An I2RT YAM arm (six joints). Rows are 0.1 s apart.
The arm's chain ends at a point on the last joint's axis. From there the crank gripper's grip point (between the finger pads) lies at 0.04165 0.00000 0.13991 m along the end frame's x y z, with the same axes.
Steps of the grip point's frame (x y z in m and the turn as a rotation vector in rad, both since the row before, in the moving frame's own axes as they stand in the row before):
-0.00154, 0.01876, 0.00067, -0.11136, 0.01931, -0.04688
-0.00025, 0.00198, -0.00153, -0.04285, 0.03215, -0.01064
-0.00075, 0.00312, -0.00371, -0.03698, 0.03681, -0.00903
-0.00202, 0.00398, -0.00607, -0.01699, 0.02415, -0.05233
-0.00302, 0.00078, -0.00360, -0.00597, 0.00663, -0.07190
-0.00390, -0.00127, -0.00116, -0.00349, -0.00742, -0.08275
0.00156, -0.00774, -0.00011, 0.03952, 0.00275, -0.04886
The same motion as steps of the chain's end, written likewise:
-0.00455, 0.00527, 0.00226, -0.11136, 0.01931, -0.04688
-0.00475, -0.00352, 0.00000, -0.04285, 0.03215, -0.01064
-0.00589, -0.00162, -0.00199, -0.03698, 0.03681, -0.00903
-0.00539, 0.00388, -0.00502, -0.01699, 0.02415, -0.05233
-0.00387, 0.00297, -0.00333, -0.00597, 0.00663, -0.07190
-0.00274, 0.00164, -0.00147, -0.00349, -0.00742, -0.08275
0.00136, -0.00017, 0.00015, 0.03952, 0.00275, -0.04886

